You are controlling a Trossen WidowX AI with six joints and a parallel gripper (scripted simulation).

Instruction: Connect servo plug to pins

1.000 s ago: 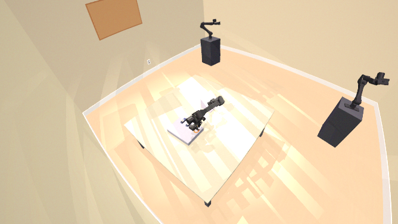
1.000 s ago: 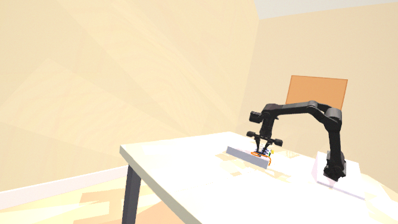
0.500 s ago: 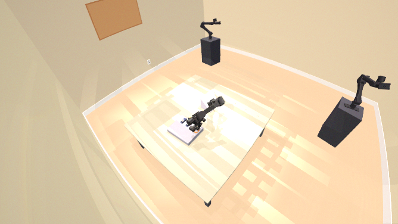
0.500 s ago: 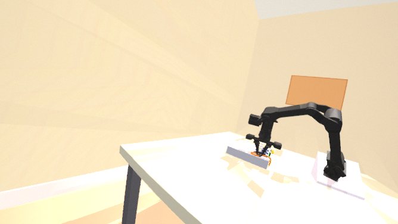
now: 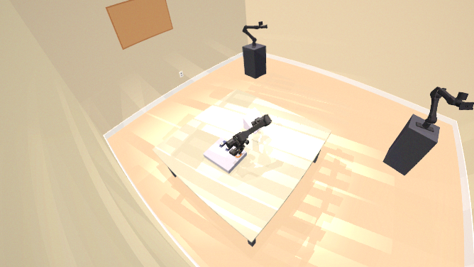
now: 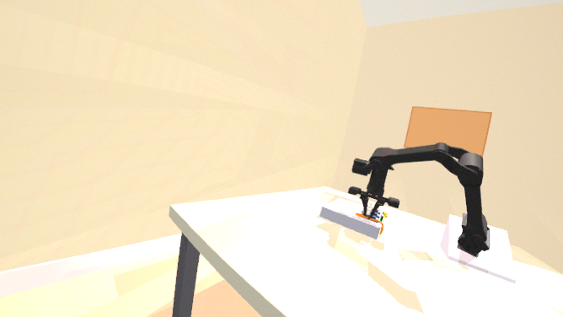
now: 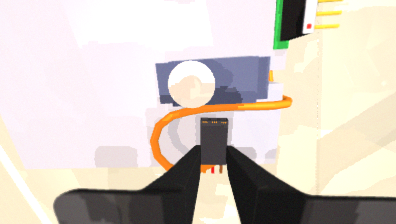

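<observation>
The white band lies 90 mm to the right of my gripper tip, 40 mm behind it and 10 mm above it. Also, from my gripper tip: green strip: 130 mm to the right, 30 mm behind, 20 mm below; then printed holder: 130 mm ahead, 100 mm to the right, 40 mm below; then red dot: 80 mm to the right, 40 mm behind, 10 mm above.
</observation>
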